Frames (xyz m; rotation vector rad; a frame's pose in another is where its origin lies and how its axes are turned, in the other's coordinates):
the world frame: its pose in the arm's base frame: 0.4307 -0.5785 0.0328 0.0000 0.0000 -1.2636
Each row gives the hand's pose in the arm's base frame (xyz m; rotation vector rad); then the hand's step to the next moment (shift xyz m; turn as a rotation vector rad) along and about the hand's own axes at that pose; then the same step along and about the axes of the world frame.
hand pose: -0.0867 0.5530 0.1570 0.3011 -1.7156 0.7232
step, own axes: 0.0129 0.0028 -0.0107 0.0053 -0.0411 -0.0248
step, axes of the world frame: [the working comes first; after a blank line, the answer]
step, axes of the arm's base frame: 0.0033 0.0109 0.0126 0.0408 -0.0158 0.0205

-0.0094 0.0064 0.0126 0.0274 0.0341 0.0205
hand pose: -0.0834 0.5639 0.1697 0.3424 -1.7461 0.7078
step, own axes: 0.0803 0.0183 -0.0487 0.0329 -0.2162 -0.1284
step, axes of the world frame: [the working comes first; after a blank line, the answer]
step, axes of the arm's base frame: 0.0035 0.0548 0.0784 0.2115 -0.0837 0.1121

-0.0511 0.0199 0.0784 0.1437 0.1763 0.1121
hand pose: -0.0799 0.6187 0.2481 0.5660 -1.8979 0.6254
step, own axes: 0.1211 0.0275 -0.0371 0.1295 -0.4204 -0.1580
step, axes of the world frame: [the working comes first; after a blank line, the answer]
step, axes of the arm's base frame: -0.0376 0.0319 0.1199 0.3247 -0.2290 0.2462

-0.0418 -0.0262 0.1199 0.3165 0.2403 0.2462
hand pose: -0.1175 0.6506 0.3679 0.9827 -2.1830 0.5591
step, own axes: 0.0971 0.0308 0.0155 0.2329 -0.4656 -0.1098
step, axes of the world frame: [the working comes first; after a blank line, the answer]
step, axes of the arm's base frame: -0.0778 -0.0375 0.0562 0.2896 -0.3370 0.2927

0.0122 -0.0855 0.0562 0.4088 0.1741 0.2927
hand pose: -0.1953 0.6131 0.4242 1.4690 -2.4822 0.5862
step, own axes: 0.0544 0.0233 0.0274 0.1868 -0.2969 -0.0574
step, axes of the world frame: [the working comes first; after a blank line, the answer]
step, axes of the arm's base frame: -0.0460 -0.0450 -0.0104 0.1664 -0.2508 0.1891

0.0290 -0.0575 -0.0104 0.2893 0.0828 0.1891
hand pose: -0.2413 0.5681 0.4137 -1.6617 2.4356 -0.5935
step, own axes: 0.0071 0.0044 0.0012 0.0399 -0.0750 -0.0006
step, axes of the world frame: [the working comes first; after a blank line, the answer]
step, axes of the arm's base frame: -0.0061 -0.0054 -0.0020 0.0493 -0.0601 0.0343

0.0033 -0.0075 -0.0020 0.0722 0.0289 0.0343
